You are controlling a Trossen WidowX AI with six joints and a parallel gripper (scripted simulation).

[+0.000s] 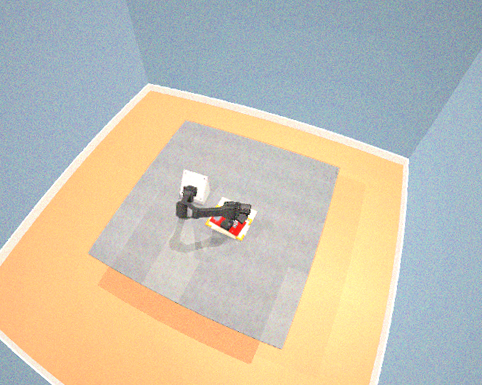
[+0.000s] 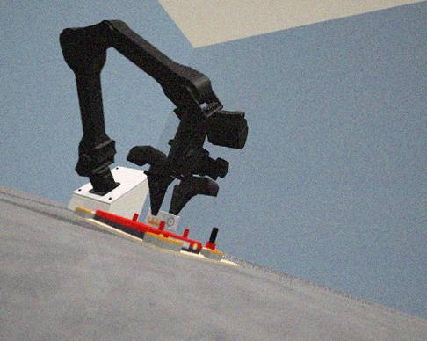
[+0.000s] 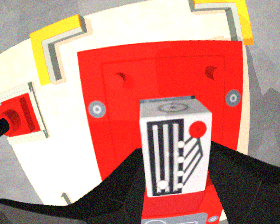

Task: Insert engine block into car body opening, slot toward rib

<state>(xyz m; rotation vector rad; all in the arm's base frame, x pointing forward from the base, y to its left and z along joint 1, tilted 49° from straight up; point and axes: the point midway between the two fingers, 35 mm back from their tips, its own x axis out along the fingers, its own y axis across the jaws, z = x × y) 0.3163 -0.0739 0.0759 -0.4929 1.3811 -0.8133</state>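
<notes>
My gripper tip is now 2 cm past the cream base plate, 3 cm to the right of it and 3 cm above it. From my gripper tip the other things lie so: engine block 1 cm below.
</notes>
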